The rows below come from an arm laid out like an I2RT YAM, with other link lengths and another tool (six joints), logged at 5 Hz.
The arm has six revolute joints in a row. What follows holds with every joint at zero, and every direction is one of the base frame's.
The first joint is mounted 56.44 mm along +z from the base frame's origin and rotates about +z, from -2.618 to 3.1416 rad.
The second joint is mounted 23.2 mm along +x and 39.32 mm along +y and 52.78 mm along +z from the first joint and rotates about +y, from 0 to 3.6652 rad.
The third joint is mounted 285.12 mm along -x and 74.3 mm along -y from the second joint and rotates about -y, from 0 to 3.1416 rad.
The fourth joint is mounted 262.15 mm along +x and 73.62 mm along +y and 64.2 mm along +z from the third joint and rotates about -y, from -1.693 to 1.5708 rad.
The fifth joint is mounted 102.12 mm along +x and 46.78 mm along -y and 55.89 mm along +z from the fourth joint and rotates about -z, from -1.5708 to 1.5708 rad.
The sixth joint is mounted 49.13 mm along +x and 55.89 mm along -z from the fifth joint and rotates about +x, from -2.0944 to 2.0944 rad.
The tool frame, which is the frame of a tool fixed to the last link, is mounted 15 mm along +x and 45 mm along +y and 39 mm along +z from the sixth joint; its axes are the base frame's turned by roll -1.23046, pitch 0.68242 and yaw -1.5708 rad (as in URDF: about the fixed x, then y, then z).
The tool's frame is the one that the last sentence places.
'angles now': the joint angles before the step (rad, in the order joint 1, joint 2, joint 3, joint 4, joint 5, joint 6). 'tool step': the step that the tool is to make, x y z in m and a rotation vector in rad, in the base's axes. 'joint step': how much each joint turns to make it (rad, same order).
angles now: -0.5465 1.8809 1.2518 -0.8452 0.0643 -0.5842
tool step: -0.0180 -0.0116 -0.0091 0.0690 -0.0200 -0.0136
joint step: -0.0652 -0.0001 -0.0513 0.0313 -0.0729 -0.0454
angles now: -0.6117 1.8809 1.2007 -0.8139 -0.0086 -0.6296
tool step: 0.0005 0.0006 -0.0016 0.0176 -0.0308 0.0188
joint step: -0.0038 0.0021 -0.0128 0.0295 -0.0339 -0.0199
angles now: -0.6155 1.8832 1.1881 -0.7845 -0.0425 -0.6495
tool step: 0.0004 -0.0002 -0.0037 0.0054 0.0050 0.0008
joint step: -0.0001 0.0111 0.0000 0.0038 -0.0016 -0.0008
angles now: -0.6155 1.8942 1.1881 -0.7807 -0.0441 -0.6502
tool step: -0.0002 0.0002 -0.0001 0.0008 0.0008 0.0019
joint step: 0.0001 0.0002 -0.0001 -0.0009 -0.0003 -0.0018
